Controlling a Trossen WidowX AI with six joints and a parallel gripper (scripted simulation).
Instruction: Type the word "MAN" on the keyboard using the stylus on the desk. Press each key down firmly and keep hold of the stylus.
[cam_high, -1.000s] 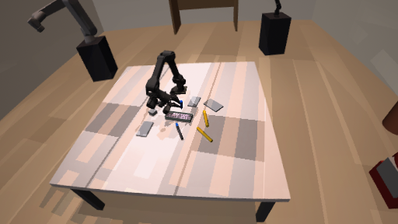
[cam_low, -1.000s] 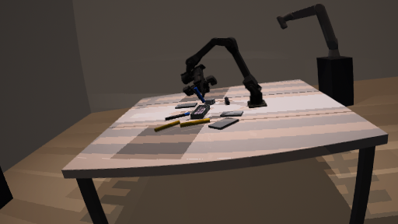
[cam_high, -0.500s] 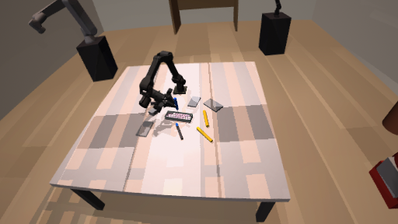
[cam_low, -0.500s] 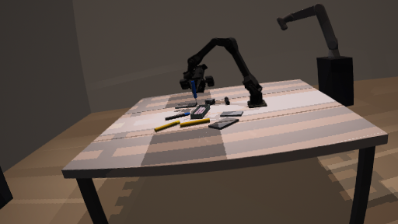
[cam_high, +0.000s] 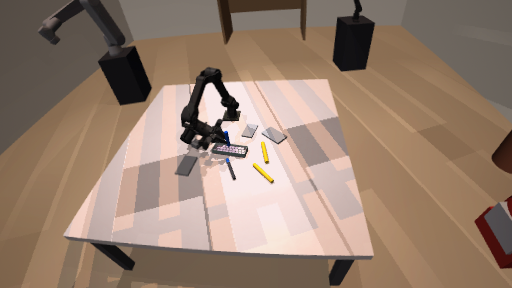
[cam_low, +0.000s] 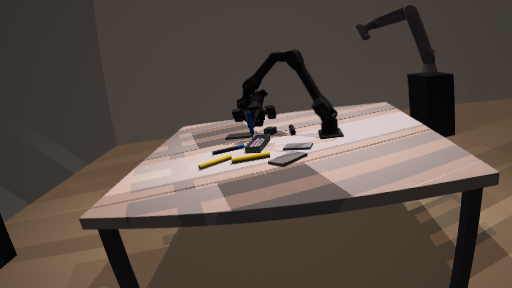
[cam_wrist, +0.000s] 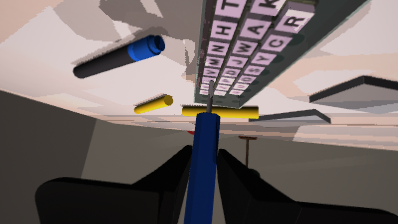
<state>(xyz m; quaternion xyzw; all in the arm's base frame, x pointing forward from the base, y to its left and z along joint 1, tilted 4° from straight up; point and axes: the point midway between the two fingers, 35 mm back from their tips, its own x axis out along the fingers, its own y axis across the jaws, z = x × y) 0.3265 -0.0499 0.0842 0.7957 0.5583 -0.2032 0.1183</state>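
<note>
Right now my gripper tip is 80 mm short of the blue-tipped pen, 10 mm to the left of it and 80 mm above it. Round my gripper tip: cube (100 mm behind, 190 mm to the right, 70 mm below); blue stylus (10 mm below); grey slab (170 mm behind, 110 mm to the left, 80 mm below).
</note>
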